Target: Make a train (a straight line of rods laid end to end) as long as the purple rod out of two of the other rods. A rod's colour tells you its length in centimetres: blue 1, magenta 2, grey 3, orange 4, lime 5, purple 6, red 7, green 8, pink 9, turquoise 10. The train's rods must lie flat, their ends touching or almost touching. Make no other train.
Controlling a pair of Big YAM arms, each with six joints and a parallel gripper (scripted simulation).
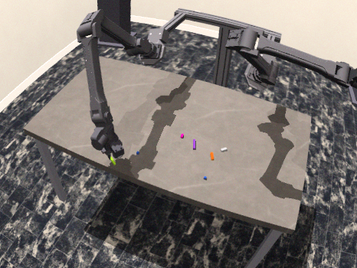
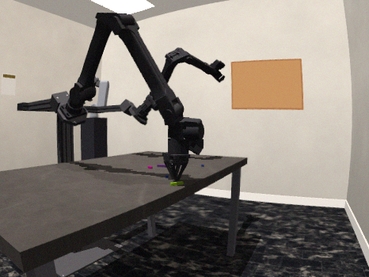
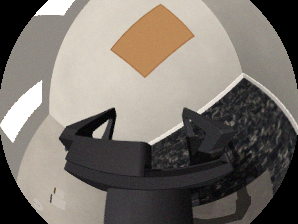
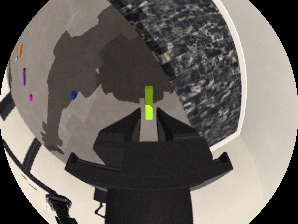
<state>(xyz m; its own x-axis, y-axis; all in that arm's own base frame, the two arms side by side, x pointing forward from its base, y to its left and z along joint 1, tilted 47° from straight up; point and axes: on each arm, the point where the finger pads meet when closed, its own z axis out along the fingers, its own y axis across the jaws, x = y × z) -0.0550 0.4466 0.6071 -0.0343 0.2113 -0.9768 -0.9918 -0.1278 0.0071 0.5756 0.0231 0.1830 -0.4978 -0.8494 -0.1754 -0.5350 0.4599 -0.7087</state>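
Now: right hand 20 mm above the lime rod. From my right hand the other things lie so: purple rod 330 mm to the left, 230 mm behind, 20 mm below; orange rod 430 mm to the left, 190 mm behind, 20 mm below; magenta rod 270 mm behind, 260 mm to the left, 20 mm below.
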